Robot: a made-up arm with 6 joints.
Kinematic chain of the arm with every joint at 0, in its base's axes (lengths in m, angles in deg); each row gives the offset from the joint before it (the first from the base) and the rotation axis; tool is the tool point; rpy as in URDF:
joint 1: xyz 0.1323 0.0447 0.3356 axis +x
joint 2: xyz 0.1 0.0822 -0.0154 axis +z
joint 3: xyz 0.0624 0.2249 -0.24 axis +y
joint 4: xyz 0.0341 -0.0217 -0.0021 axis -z
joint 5: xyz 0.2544 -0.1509 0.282 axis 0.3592 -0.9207 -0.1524
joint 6: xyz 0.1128 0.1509 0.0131 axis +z
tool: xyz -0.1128 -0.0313 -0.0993 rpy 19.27 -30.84 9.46
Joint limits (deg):
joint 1: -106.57..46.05
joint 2: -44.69..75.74
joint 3: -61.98..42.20
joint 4: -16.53..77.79
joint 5: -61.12..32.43
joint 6: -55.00..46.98
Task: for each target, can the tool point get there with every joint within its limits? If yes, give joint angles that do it. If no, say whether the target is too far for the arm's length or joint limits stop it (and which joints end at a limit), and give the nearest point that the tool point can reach.
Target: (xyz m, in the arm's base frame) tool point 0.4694 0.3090 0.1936
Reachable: yes | joints 2.59 38.03 22.76 37.70 -19.41 21.08
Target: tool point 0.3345 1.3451 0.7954
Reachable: no: too far | nearest point 0.2839 0.7424 0.5823 | short by 0.641 m
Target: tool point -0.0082 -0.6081 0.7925
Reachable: no: joint limits stop it (at a limit: joint 1, joint 3, joint 4, joint 5, joint 6) | nearest point 0.1586 -0.1675 0.4197 | short by 0.601 m
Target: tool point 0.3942 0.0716 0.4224
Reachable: yes | joints 18.71 -31.54 -37.78 23.60 11.76 4.98
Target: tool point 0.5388 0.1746 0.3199
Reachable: yes | joints -25.10 -15.95 -18.19 22.67 14.52 -27.48
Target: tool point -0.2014 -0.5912 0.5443
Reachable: no: joint limits stop it (at a limit: joint 1, joint 3, joint 4, joint 5, joint 6) | nearest point 0.1095 -0.1885 0.3490 | short by 0.545 m
